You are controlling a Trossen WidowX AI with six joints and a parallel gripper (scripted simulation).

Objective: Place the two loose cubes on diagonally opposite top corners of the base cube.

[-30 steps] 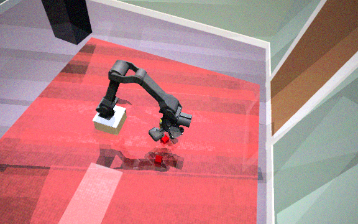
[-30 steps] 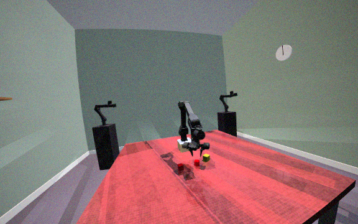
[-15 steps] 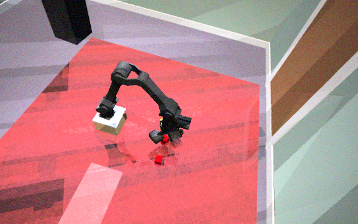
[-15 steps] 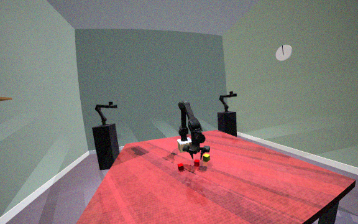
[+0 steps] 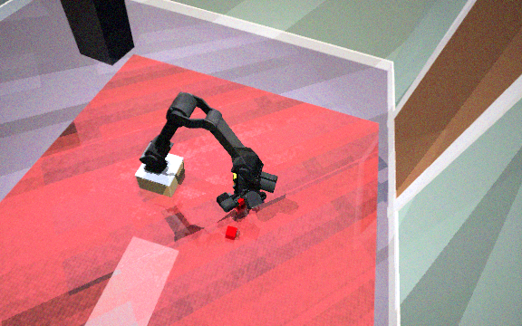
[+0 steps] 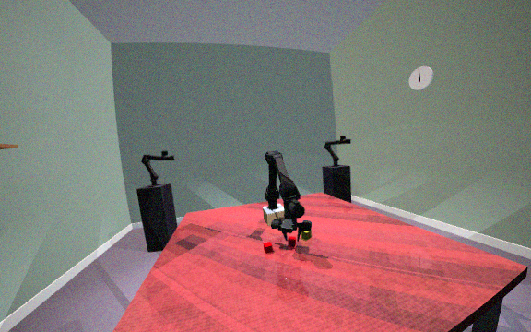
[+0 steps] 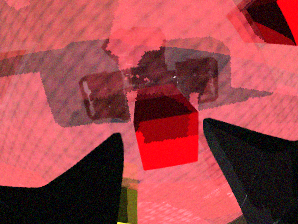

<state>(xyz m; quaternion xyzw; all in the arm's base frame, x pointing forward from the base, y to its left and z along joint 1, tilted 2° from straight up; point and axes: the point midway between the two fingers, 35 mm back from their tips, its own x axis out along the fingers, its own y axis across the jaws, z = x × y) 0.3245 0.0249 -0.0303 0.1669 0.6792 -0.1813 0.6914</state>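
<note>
Right now the yellow base cube is 9 cm to the left of my gripper tip and 4 cm behind it.
</note>
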